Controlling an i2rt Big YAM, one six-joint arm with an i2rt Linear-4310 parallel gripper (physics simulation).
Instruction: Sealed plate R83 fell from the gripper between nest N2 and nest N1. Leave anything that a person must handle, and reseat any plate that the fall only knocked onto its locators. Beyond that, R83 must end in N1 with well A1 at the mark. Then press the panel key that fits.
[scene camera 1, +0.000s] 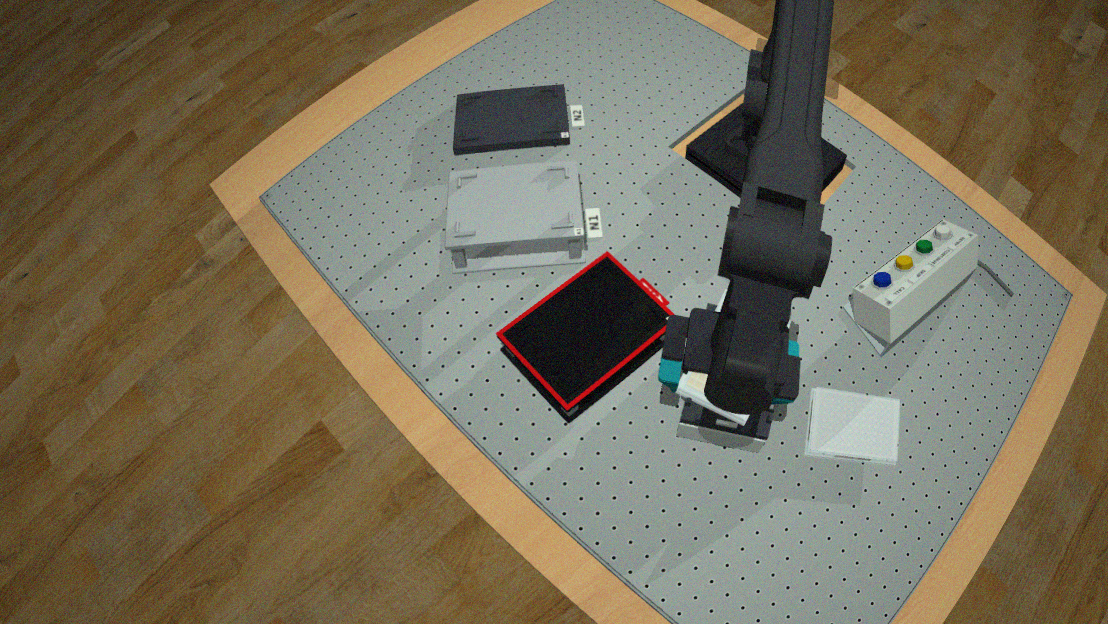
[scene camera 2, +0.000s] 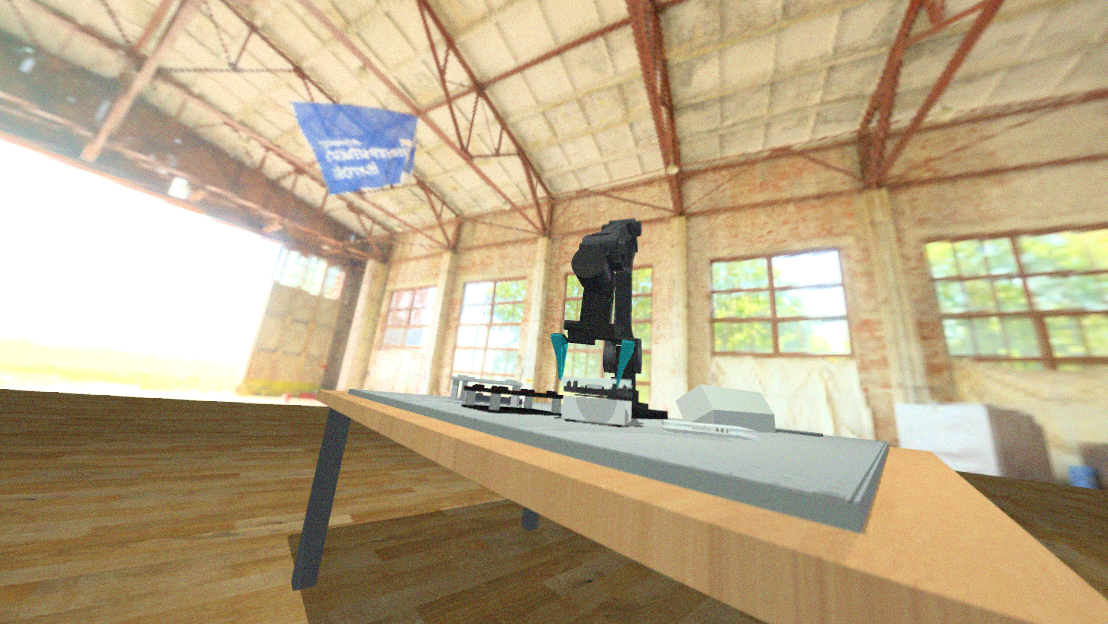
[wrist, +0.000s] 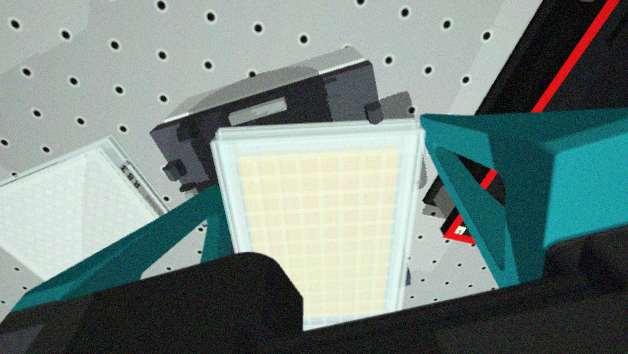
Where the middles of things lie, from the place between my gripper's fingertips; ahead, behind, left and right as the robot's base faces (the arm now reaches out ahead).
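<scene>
The dark station (scene camera 1: 698, 423) is 3 cm below my hand and 4 cm behind it, and going by their middles it is the nearest to my hand of the things named here. I also see the red-edged black plate (scene camera 1: 588, 327), which is 2 cm ahead of my hand, 16 cm to the right of it and 3 cm below it. As for the R83 plate (scene camera 1: 846, 426), it is 10 cm behind my hand, 6 cm below it and 16 cm to the left of it.
</scene>
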